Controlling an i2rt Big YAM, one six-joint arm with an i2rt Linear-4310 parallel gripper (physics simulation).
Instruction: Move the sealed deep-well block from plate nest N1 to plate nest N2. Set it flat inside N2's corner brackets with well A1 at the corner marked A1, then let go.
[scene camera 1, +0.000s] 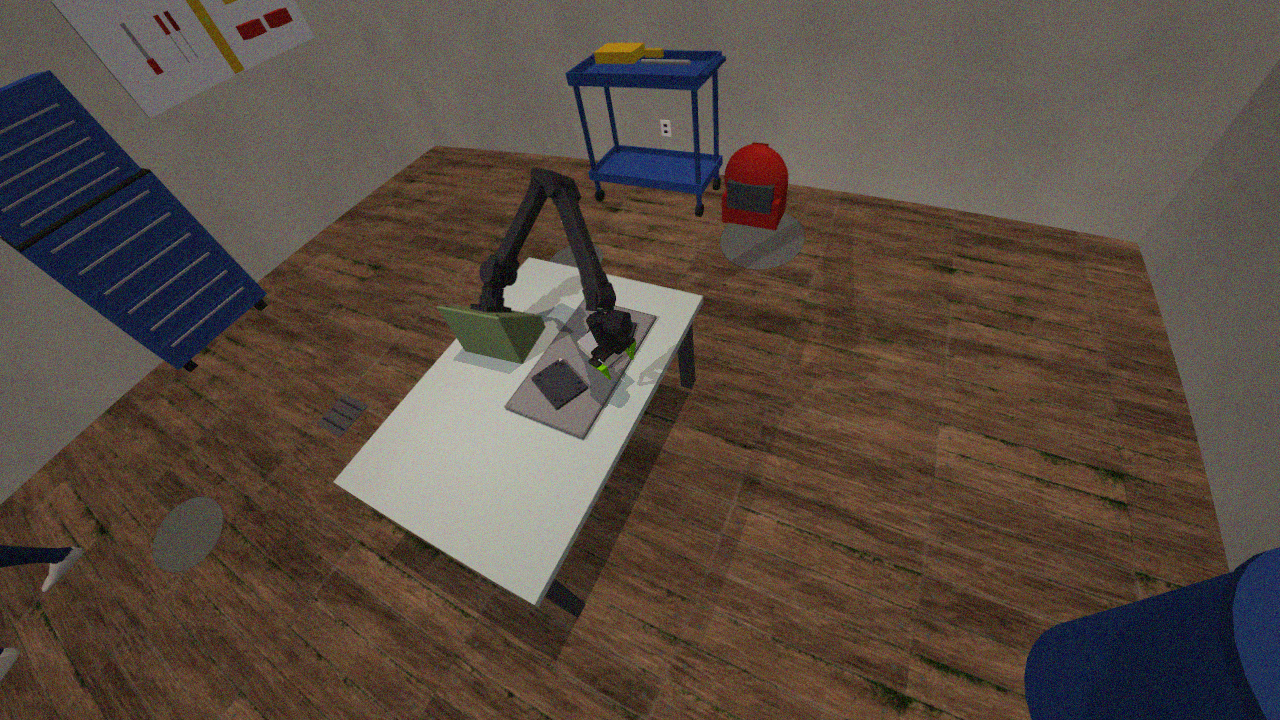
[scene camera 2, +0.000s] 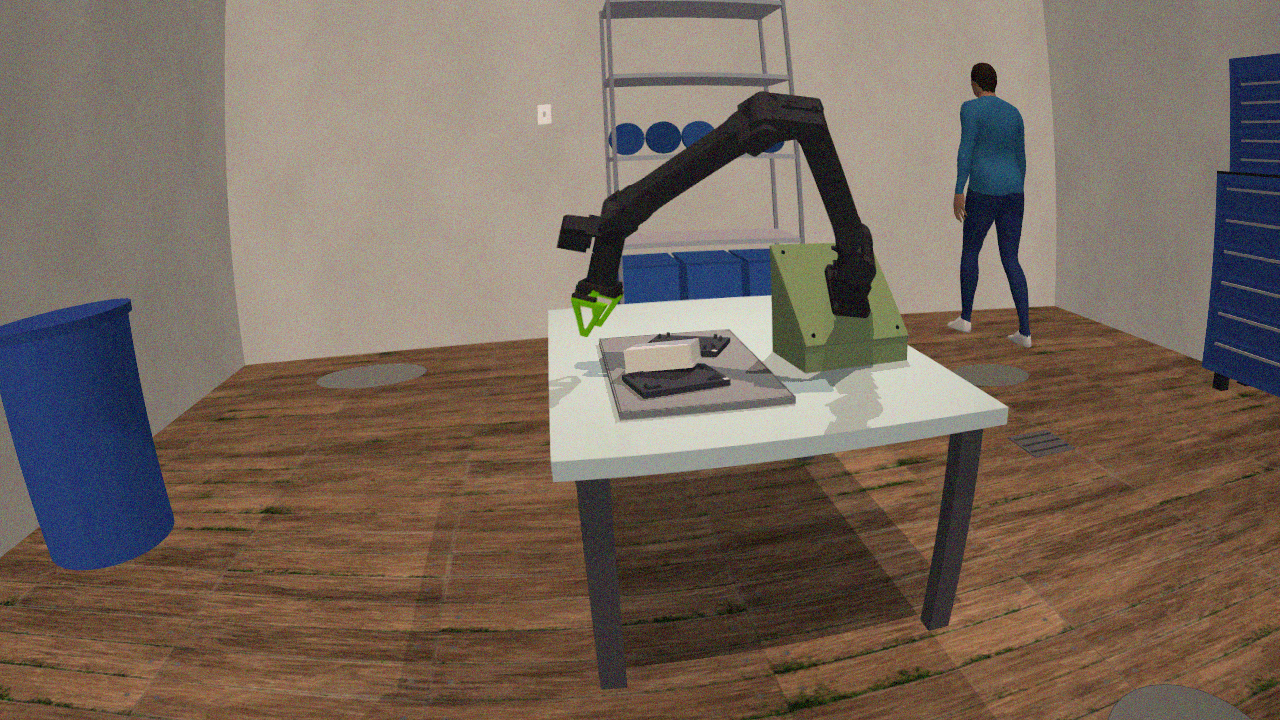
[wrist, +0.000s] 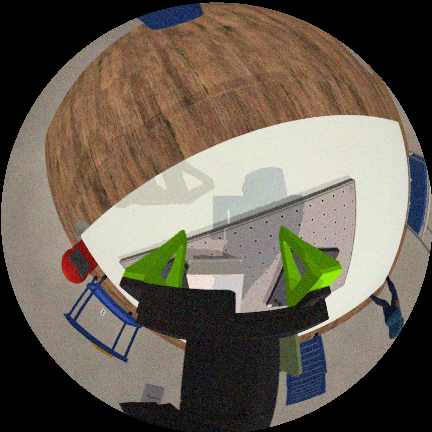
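Seen in the pictures: gripper, fingertip midpoint: (scene camera 1: 620, 369) (scene camera 2: 590, 331) (wrist: 232, 232); arm's base, origin of the base link: (scene camera 1: 490, 310) (scene camera 2: 846, 293).
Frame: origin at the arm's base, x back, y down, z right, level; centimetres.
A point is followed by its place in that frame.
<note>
The white deep-well block (scene camera 1: 588, 342) {x -36.2, y 7.0, z -4.4 cm} (scene camera 2: 662, 355) {x -40.1, y 8.1, z -9.4 cm} (wrist: 212, 281) {x -44.4, y 7.6, z -3.7 cm} sits between the two dark nests, overlapping the nearer one in scene camera 2; its exact seating is unclear. One dark nest (scene camera 1: 559, 383) {x -33.6, y 11.1, z 11.3 cm} (scene camera 2: 714, 344) {x -27.9, y 10.4, z 5.0 cm} (wrist: 281, 289) {x -33.4, y 11.1, z 6.2 cm} shows bare top in scene camera 1. The other nest (scene camera 2: 675, 381) {x -38.7, y 11.1, z -16.4 cm} is nearer in scene camera 2 and mostly hidden by the arm in scene camera 1. The N1, N2 and A1 marks are not readable. My gripper (scene camera 1: 617, 360) {x -52.6, y 5.3, z 2.2 cm} (scene camera 2: 592, 327) {x -52.6, y 5.3, z 2.2 cm} (wrist: 232, 232) {x -52.6, y 5.3, z 2.2 cm} is open and empty, above and to the table-edge side of the block, fingers pointing down.
The nests are on a grey perforated board (scene camera 1: 572, 423) {x -45.1, y 12.3, z 21.8 cm} (scene camera 2: 760, 390) {x -24.5, y 12.3, z -21.8 cm} (wrist: 320, 215) {x -46.7, y 12.3, z 15.5 cm} on the white table (scene camera 1: 447, 465) {x -16.1, y 13.6, z 49.7 cm} (scene camera 2: 930, 407) {x 4.2, y 13.6, z -36.5 cm}. A green sloped box (scene camera 1: 492, 335) {x -8.2, y 0.2, z 9.1 cm} (scene camera 2: 819, 313) {x -7.7, y 3.1, z -4.3 cm} (wrist: 291, 356) {x -14.6, y -1.7, z 6.7 cm} stands near the arm's base. A person (scene camera 2: 991, 147) is beyond the table.
</note>
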